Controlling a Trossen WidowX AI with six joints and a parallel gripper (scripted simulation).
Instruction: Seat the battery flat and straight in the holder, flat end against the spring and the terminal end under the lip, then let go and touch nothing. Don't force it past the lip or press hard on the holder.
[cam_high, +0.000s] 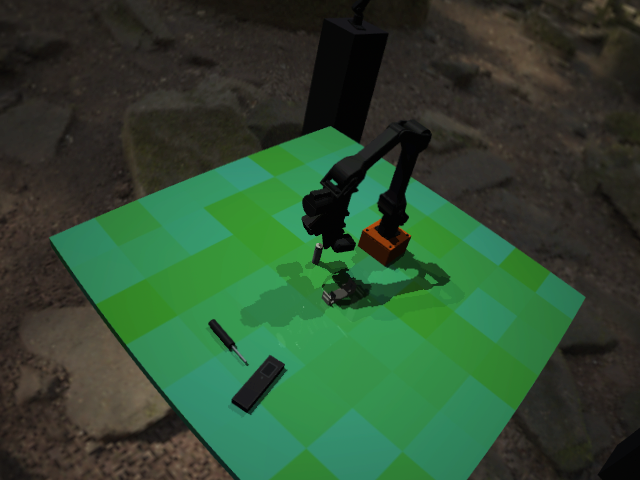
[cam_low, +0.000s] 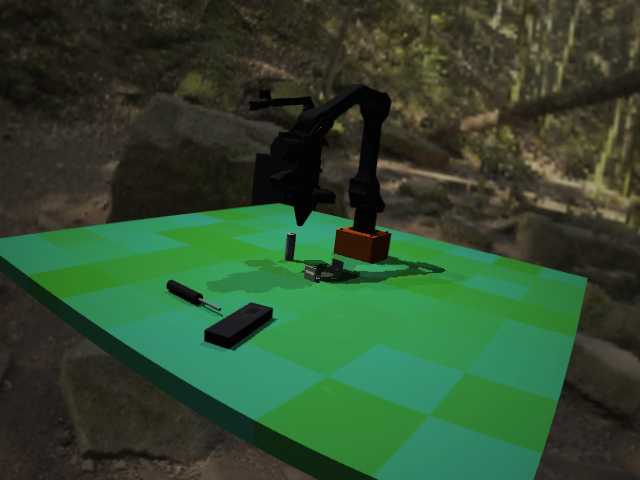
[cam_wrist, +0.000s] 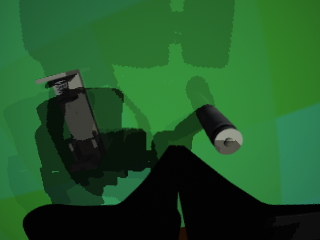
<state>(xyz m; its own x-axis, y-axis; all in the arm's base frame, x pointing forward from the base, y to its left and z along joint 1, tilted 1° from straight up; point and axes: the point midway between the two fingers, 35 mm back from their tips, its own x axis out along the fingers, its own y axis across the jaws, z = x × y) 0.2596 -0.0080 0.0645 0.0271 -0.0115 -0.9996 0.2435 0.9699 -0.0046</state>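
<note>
My gripper tip is now 2 cm past the battery, 4 cm to the left of it and 7 cm above it. Also, from my gripper tip: black screwdriver (37 cm ahead, 10 cm to the left, 9 cm below); black remote-like box (37 cm ahead, 23 cm to the left, 8 cm below).
</note>
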